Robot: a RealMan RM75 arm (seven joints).
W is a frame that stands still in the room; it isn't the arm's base.
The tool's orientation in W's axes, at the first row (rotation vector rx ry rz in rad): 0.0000 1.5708 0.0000
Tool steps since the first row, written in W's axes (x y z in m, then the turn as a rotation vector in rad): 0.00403 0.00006 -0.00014 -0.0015 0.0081 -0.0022; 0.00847 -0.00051 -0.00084 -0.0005 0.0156 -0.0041; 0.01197 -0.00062 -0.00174 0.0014 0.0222 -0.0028; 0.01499 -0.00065 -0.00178 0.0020 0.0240 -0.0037; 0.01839 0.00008 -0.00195 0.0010 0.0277 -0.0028; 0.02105 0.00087 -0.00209 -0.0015 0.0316 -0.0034; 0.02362 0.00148 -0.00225 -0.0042 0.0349 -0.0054; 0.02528 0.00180 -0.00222 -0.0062 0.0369 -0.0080
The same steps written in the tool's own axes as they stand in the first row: 0.00014 0.00006 0.00403 0.0022 0.0081 -0.0015; 0.00084 -0.00051 0.00847 0.0041 0.0156 -0.0005; 0.00174 -0.00062 0.01197 0.0028 0.0222 0.0014; 0.00178 -0.00065 0.01499 0.0037 0.0240 0.0020; 0.00195 0.00008 0.01839 0.0028 0.0277 0.0010; 0.00209 0.00087 0.02105 0.0034 0.0316 -0.0015; 0.00225 0.00148 0.02362 0.0054 0.0349 -0.0042; 0.00222 0.00180 0.02528 0.0080 0.0369 -0.0062
